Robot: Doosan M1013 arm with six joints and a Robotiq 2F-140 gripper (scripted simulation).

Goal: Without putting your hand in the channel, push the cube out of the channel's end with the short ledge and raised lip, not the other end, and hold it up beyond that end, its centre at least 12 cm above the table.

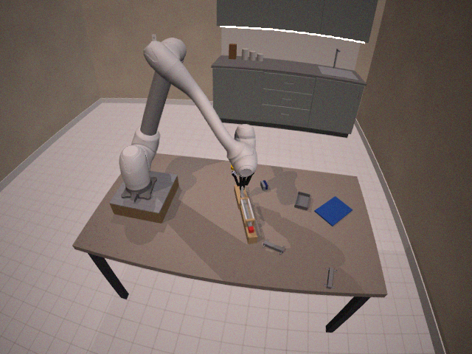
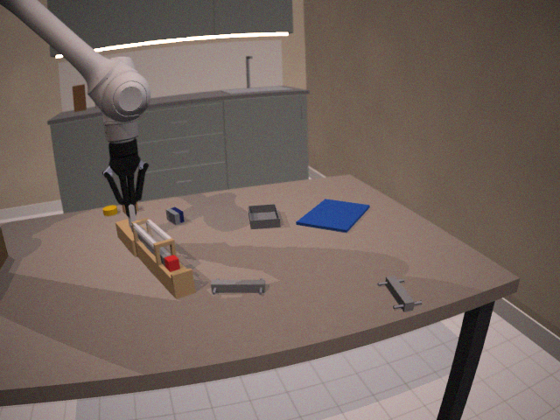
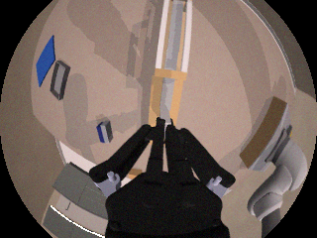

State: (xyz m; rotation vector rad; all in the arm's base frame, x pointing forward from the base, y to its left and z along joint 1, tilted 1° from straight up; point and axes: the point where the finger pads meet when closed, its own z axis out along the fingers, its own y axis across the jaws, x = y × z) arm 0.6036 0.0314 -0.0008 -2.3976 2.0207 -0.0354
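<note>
Right now the red cube is 270 mm to the right of my hand, 50 mm ahead of it and 20 mm below it. The rest, counted from my hand: blue-and-grey block 140 mm ahead, 120 mm to the left, 70 mm below; tan block 290 mm to the left, 70 mm below, 20 mm ahead; channel 150 mm to the right, 30 mm below, 30 mm ahead.
</note>
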